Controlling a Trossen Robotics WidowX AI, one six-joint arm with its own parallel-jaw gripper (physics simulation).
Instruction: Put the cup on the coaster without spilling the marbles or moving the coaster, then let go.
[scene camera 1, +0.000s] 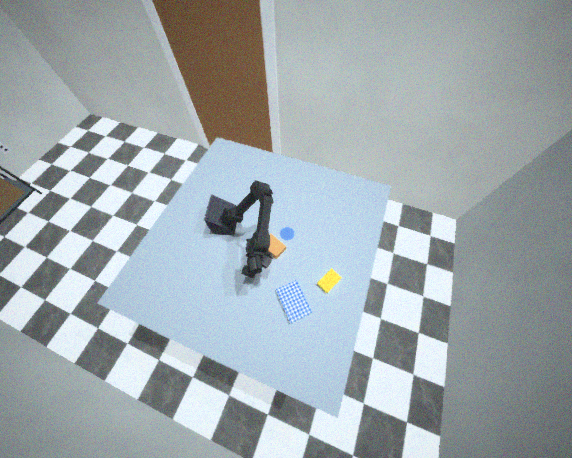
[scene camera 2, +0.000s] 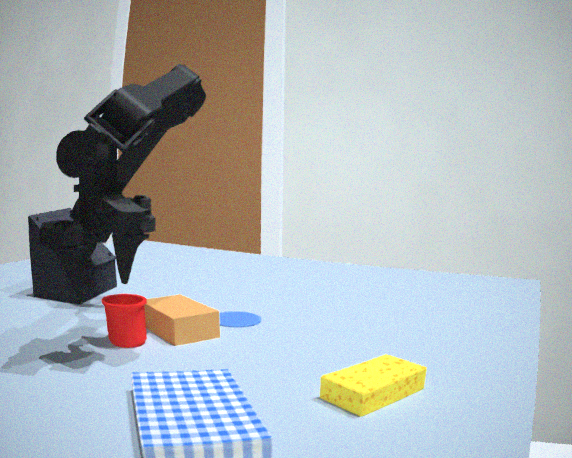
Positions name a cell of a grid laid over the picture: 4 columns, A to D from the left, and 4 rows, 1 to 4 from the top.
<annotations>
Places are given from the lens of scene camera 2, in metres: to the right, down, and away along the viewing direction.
my gripper (scene camera 2: A3): -0.25, 0.08, 0.69
red cup (scene camera 2: A3): -0.23, 0.12, 0.71
</annotations>
